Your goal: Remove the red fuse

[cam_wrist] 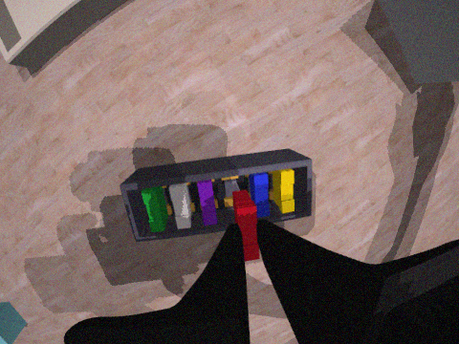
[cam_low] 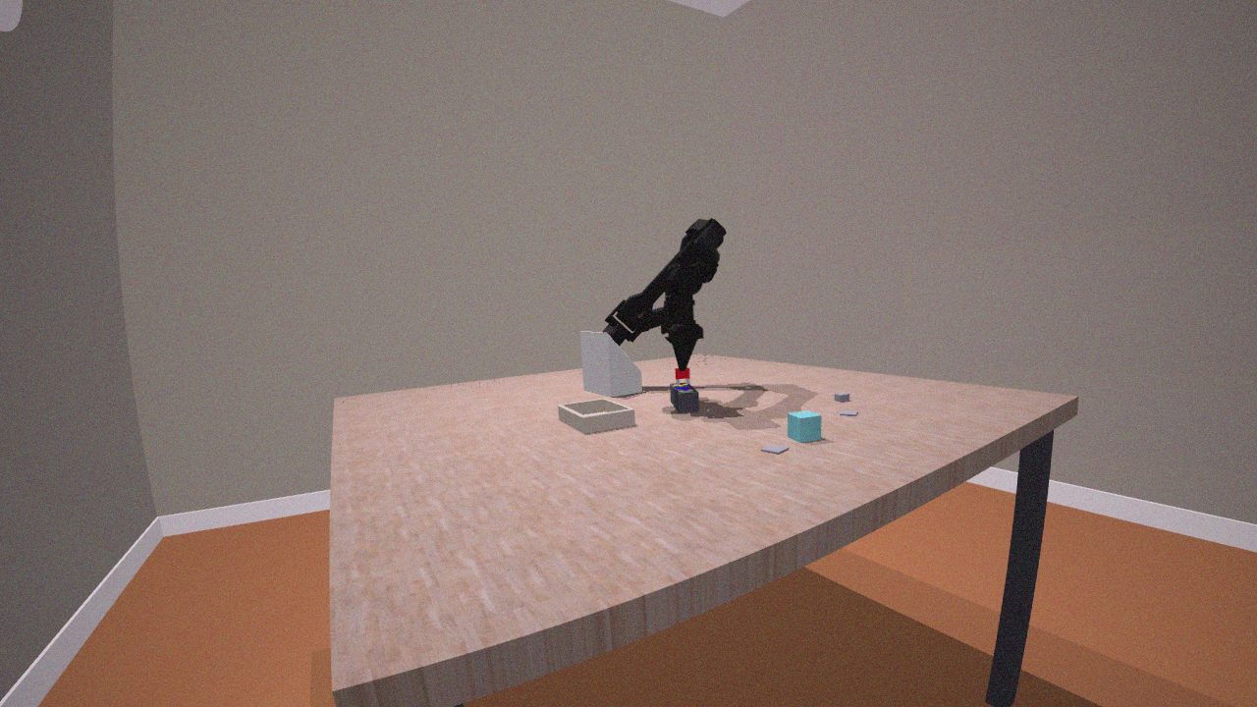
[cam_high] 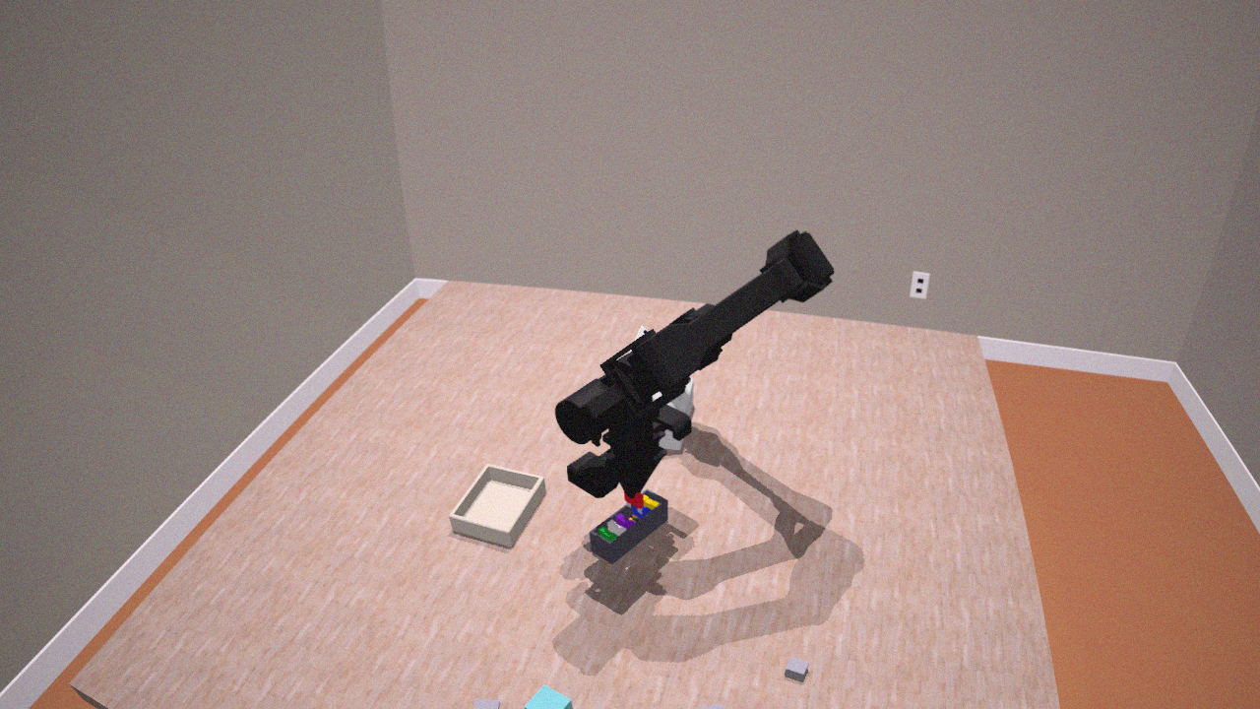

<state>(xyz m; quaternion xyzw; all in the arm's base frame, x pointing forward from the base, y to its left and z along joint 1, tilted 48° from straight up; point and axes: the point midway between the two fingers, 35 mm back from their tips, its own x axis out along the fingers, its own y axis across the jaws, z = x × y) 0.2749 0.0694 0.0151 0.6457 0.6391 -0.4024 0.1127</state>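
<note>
My gripper tip is now 21 cm to the left of the beige tray, 7 cm above it and 3 cm short of it. The rest, counted from my gripper tip: cyan cube: 34 cm ahead, 6 cm below, 2 cm to the left; then red fuse: 1 cm below.
</note>
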